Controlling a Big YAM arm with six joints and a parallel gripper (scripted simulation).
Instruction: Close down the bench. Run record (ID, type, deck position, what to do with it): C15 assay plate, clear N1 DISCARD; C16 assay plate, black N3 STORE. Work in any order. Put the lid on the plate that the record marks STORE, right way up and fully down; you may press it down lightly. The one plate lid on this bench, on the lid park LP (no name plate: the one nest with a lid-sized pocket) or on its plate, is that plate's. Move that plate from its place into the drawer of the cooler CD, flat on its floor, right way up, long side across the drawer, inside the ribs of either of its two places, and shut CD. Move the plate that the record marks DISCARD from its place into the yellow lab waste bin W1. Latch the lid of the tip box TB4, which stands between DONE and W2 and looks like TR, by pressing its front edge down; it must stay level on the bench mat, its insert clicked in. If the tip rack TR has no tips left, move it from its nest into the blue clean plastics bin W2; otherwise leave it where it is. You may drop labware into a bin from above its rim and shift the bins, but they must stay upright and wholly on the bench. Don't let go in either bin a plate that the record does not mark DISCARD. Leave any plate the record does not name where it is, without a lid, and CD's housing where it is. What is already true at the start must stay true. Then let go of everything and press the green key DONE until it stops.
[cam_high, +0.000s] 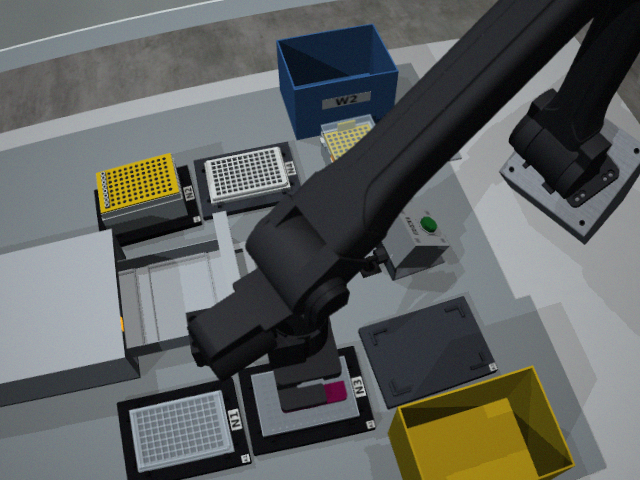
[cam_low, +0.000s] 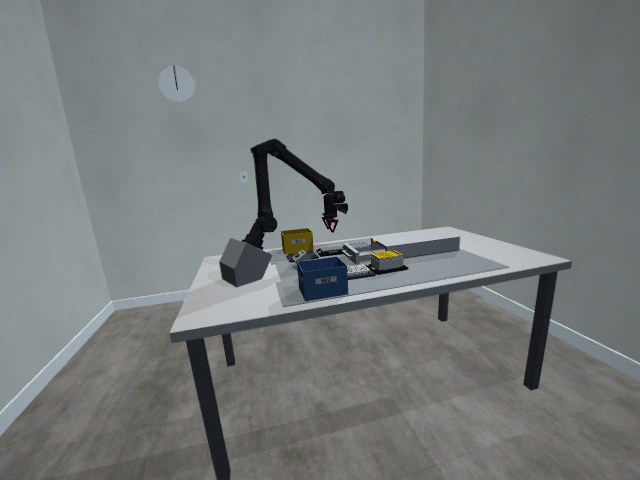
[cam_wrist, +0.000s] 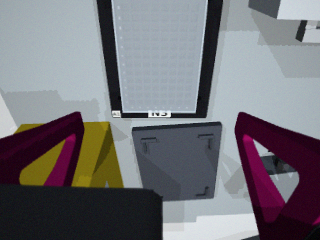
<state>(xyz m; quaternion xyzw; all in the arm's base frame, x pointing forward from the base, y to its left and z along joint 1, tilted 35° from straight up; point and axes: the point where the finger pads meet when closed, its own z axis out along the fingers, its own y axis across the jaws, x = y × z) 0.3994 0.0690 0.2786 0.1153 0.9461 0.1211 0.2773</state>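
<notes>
Now: hand 110 mm above the plate lid. From my hand the other things lie so: nest n1: 170 mm ahead, 130 mm below, 20 mm to the right; then nest N3: 130 mm below; then black plate: 120 mm below.
</notes>
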